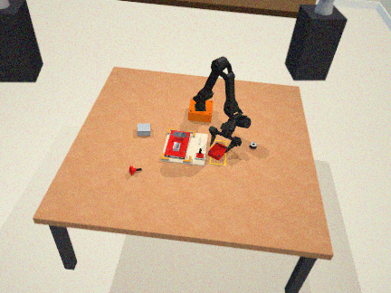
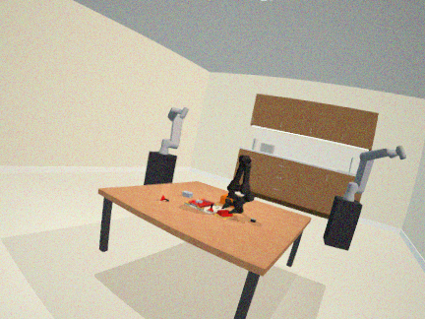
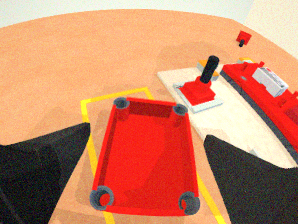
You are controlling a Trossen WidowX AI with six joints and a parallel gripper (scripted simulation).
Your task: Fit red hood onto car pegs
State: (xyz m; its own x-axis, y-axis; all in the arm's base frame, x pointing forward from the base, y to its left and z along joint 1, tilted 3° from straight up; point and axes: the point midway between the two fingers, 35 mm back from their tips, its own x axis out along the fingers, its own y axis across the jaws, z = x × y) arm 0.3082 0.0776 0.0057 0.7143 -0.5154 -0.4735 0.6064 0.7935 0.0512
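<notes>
The red hood is 20 mm below my gripper tip and 10 mm behind it. From my gripper tip the other things lie so: black-and-white part: 210 mm to the left, 50 mm behind, 20 mm below.
</notes>
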